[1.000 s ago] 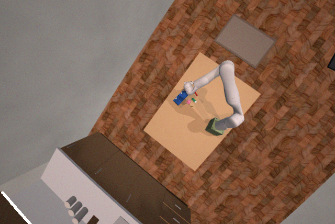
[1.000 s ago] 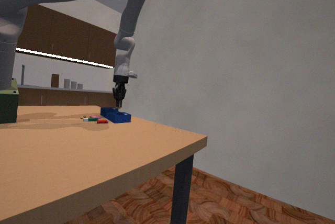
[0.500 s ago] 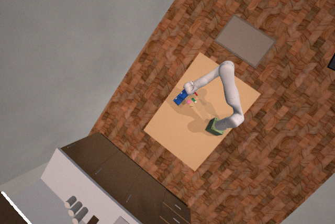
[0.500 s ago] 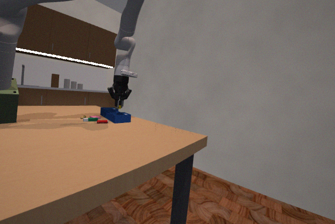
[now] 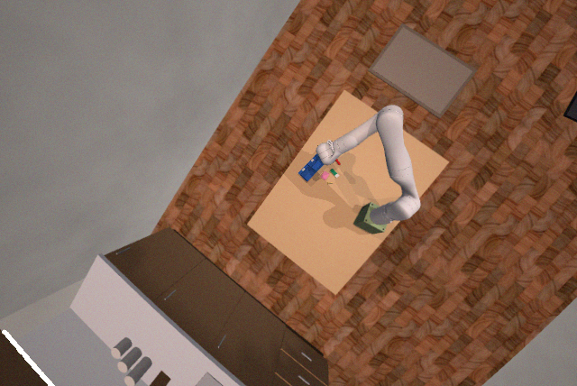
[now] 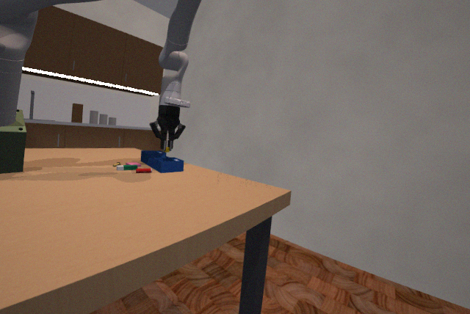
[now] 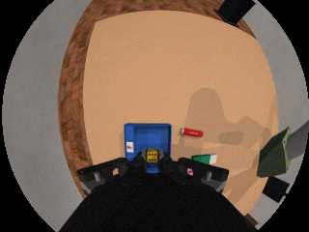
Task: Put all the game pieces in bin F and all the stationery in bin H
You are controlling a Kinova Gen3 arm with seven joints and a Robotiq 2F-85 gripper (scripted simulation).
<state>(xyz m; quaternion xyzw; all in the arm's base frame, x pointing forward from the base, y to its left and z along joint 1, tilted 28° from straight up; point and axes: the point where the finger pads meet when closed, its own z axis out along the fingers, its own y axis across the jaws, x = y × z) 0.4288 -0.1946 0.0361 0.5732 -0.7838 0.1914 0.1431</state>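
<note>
Right now my hand is 60 mm past the pink block, 120 mm to the right of it and 80 mm above it. Also, from my hand: green piece (110 mm behind, 80 mm to the left, 80 mm below); red piece (90 mm behind, 80 mm below); yellow piece (20 mm below).
</note>
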